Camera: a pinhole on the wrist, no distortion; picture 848 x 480 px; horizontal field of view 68.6 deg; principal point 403.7 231.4 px. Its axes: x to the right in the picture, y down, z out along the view. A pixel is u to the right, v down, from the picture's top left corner.
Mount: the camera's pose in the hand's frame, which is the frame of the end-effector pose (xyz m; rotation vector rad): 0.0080 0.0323 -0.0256 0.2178 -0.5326 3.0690
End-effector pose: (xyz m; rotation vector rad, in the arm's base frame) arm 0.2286 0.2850 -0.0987 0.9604 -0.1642 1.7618
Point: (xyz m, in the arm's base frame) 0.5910 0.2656 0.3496
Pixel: 228.7 218.1
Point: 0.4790 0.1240 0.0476
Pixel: 583.5 249.1
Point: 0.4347 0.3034 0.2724
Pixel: 132.1 160.1
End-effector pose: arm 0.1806 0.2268 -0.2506 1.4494 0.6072 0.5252
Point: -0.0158 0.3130 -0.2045
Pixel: behind the camera
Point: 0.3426 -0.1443 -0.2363
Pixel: 719.2 68.9
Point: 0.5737 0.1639 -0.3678
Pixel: 83.5 248.4
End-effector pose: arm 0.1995 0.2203 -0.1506 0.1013 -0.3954 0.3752
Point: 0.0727 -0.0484 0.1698
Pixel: 596.1 341.1
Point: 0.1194 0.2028 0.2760
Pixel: 372.5 21.9
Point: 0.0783 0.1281 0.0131
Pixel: 701.2 202.4
